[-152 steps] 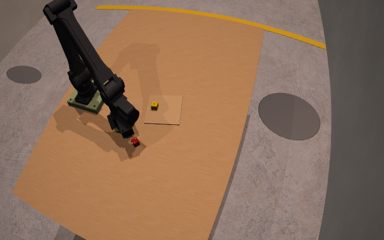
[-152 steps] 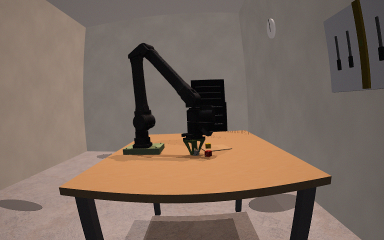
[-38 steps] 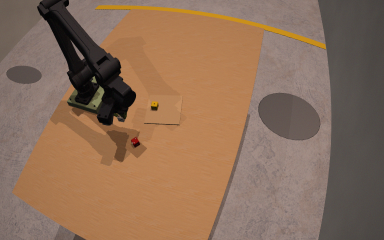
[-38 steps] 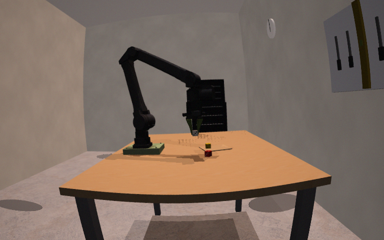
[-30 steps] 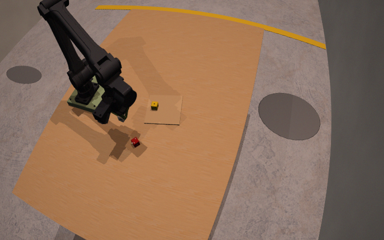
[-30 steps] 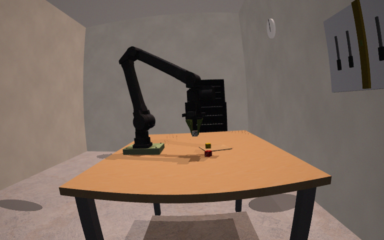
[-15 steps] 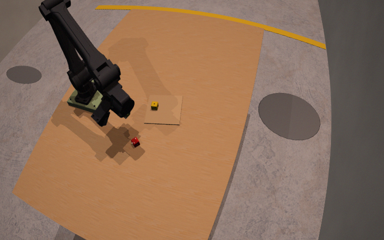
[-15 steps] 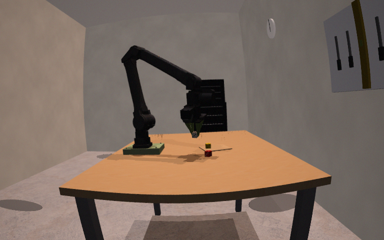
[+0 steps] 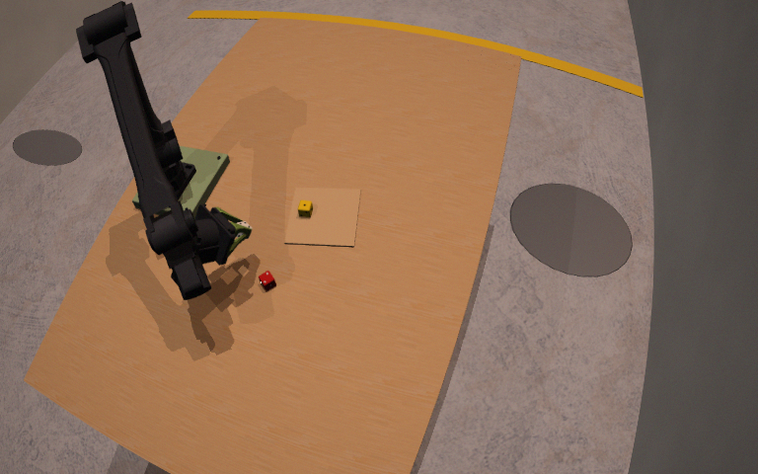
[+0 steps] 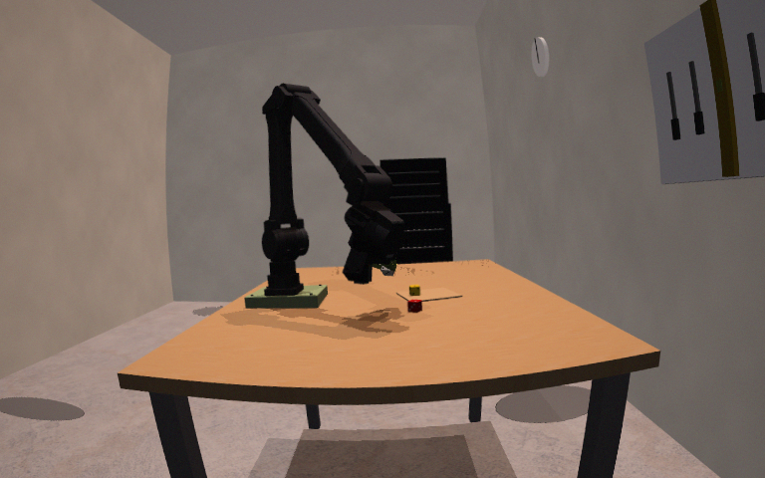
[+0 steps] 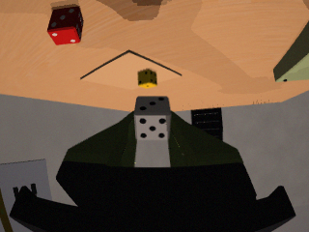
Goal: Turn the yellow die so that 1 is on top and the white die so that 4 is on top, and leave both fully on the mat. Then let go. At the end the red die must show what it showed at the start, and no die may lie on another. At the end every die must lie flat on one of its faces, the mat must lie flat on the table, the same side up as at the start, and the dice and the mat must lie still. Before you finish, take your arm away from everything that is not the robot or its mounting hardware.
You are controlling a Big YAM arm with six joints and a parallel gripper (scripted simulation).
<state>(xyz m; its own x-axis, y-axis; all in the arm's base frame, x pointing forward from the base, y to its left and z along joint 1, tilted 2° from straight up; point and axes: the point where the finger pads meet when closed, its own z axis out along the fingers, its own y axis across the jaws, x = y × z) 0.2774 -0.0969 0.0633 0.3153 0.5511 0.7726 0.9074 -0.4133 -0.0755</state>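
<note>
Right now my hand is 60 mm short of the red die, 50 mm to the left of it and 90 mm above it. From my hand the other things lie so: yellow die 60 mm ahead, 130 mm to the left, 80 mm below; then tan mat 100 mm ahead, 130 mm to the left, 100 mm below; then white die right at my hand.
</note>
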